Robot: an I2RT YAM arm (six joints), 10 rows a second.
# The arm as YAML. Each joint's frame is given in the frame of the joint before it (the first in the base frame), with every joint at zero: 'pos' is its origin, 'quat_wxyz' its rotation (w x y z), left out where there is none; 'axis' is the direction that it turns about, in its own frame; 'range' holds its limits. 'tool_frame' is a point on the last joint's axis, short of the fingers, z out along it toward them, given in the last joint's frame.
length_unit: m
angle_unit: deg
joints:
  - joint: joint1
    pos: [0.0, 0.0, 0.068]
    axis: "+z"
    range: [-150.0, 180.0]
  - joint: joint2
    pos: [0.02, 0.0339, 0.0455]
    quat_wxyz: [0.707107, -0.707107, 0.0, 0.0]
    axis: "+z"
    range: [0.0, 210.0]
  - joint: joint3
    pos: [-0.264, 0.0, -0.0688]
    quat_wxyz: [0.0, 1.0, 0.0, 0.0]
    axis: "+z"
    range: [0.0, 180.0]
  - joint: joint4
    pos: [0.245, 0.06, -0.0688]
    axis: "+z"
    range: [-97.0, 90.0]
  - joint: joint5
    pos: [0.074, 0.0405, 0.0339]
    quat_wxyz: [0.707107, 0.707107, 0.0, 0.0]
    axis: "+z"
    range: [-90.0, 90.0]
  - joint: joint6
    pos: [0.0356, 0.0, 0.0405]
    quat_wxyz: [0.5, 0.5, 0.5, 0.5]
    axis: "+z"
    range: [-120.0, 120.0]
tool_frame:
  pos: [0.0, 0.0, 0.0]
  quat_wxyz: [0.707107, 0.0, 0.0, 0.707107]
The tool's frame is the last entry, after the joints.
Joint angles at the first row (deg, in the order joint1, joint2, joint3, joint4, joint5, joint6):
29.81 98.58 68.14 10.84 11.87 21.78
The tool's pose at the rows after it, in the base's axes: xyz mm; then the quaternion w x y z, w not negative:
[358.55 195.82 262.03 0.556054 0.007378 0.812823 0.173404]
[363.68 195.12 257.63 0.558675 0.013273 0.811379 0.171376]
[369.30 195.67 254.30 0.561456 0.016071 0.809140 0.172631]
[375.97 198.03 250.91 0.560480 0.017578 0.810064 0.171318]
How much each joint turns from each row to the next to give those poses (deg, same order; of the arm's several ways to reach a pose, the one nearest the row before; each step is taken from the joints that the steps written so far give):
-0.11 1.27 0.46 1.21 0.33 0.27
-0.42 1.17 0.24 1.18 0.28 0.18
-0.32 1.31 0.62 1.15 -0.12 0.09
-0.15 1.69 1.38 0.11 0.03 0.07

